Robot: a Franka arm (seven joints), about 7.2 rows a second.
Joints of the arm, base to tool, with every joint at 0 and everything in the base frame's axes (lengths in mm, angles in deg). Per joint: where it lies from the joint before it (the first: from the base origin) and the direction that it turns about. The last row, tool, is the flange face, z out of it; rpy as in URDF.
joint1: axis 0 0 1 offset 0 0 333
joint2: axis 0 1 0 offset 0 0 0
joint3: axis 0 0 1 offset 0 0 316
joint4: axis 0 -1 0 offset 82.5 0 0
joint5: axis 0 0 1 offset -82.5 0 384
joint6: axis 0 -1 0 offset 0 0 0
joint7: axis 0 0 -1 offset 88 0 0
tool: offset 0 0 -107 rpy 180 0 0
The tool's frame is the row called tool.
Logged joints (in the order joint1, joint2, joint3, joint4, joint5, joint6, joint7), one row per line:
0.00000 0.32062 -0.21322 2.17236 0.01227 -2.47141 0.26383
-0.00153 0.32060 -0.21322 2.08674 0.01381 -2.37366 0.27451
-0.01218 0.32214 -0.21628 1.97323 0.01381 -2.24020 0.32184
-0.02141 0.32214 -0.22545 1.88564 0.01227 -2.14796 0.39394
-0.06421 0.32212 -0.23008 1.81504 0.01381 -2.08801 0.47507
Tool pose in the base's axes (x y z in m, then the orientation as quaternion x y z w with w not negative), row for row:
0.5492 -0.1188 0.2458 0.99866 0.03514 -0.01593 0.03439
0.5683 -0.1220 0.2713 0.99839 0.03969 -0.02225 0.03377
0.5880 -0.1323 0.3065 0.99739 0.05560 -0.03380 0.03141
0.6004 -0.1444 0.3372 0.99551 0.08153 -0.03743 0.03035
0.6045 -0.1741 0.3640 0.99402 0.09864 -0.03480 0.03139
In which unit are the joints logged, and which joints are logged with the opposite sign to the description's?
The joints are logged in radians. Opposite sign: joint4, joint5, joint6, joint7.
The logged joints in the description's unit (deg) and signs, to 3 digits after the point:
0.000 18.370 -12.217 -124.467 -0.703 141.601 -15.116
-0.088 18.369 -12.217 -119.561 -0.791 136.001 -15.728
-0.698 18.457 -12.392 -113.058 -0.791 128.354 -18.440
-1.227 18.457 -12.917 -108.039 -0.703 123.069 -22.571
-3.679 18.456 -13.183 -103.994 -0.791 119.634 -27.220

